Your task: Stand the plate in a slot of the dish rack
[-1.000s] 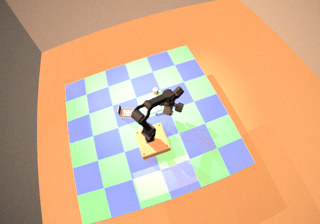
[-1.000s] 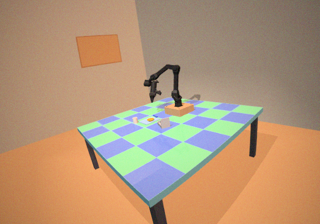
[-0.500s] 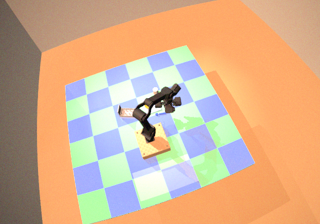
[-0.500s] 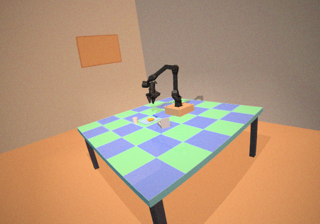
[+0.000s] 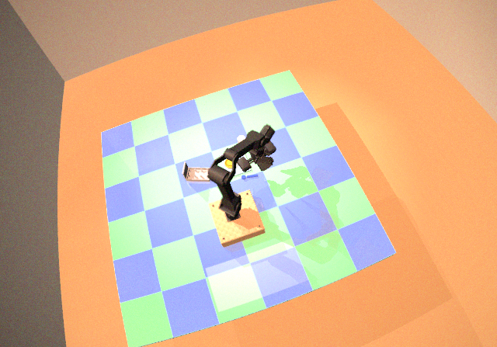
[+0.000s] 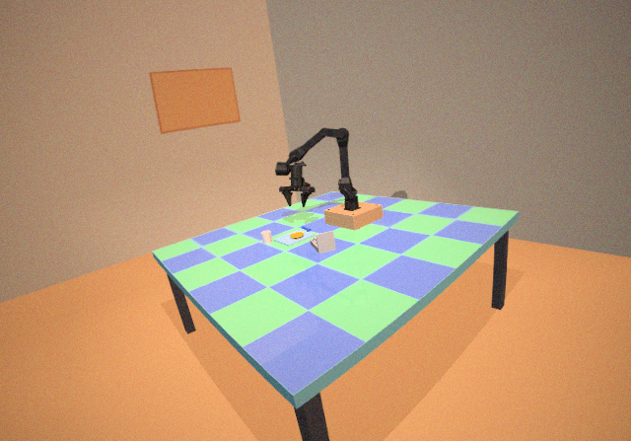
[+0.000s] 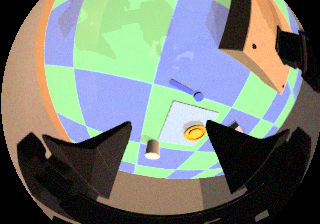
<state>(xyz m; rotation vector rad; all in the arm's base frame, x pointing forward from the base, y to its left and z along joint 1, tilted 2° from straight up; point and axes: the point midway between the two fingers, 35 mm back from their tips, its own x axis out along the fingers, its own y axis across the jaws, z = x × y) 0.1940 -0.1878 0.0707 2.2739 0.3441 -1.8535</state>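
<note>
Now: gripper tip 100 mm short of the yellow plate, 110 mm to the right of it and 100 mm above it. Round my gripper tip: white cup 200 mm ahead, 20 mm to the left, 90 mm below; pale blue mat 100 mm ahead, 90 mm to the left, 110 mm below; blue pin-like thing 50 mm to the left, 110 mm below.
</note>
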